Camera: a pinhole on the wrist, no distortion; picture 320 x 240 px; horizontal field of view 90.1 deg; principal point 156.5 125.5 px. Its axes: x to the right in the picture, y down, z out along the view. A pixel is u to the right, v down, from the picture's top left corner.
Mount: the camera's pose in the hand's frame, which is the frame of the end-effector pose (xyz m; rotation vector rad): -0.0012 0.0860 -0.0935 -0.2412 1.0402 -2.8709
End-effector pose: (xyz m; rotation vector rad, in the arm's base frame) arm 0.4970 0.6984 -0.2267 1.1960 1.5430 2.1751
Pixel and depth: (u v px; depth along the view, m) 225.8 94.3 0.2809
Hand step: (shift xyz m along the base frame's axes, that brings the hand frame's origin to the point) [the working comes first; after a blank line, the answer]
In the camera's frame: 0.1219 -0.0549 0.2809

0.1515 0.1004 -0.0713
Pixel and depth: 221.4 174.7 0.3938
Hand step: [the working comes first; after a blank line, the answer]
In the camera's frame: 0.1600 0.1213 0.3938

0.0884 0.1659 -0.2636
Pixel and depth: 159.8 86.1 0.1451
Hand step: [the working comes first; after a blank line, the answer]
In the camera's frame: 0.0030 -0.0358 0.1451

0.0211 0.0301 0.0334
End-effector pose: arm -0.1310 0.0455 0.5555 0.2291 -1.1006 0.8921
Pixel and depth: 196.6 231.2 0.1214
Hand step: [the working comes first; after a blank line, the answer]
In the camera's frame: 0.0305 0.0803 0.1214

0.0723 -0.0121 -0.0162
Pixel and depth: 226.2 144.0 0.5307
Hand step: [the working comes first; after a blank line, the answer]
In the camera's frame: 0.2316 0.0615 0.5307

0.0128 -0.4475 0.1071
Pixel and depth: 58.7 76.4 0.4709
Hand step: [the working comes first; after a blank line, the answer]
In the camera's frame: -0.2883 -0.1448 0.4709

-0.1143 -0.0392 0.4726
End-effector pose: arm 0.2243 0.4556 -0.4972 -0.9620 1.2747 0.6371
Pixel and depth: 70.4 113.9 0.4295
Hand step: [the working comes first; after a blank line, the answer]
In the camera's frame: -0.2315 -0.0312 0.4295

0.2849 0.0981 -0.2589
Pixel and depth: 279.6 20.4 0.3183
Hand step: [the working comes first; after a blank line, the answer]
In the camera's frame: 0.2453 -0.2094 0.3183

0.1011 0.2990 0.1854
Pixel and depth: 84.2 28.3 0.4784
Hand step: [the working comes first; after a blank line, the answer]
In the camera's frame: -0.2166 -0.2911 0.4784

0.2439 0.3585 -0.2854
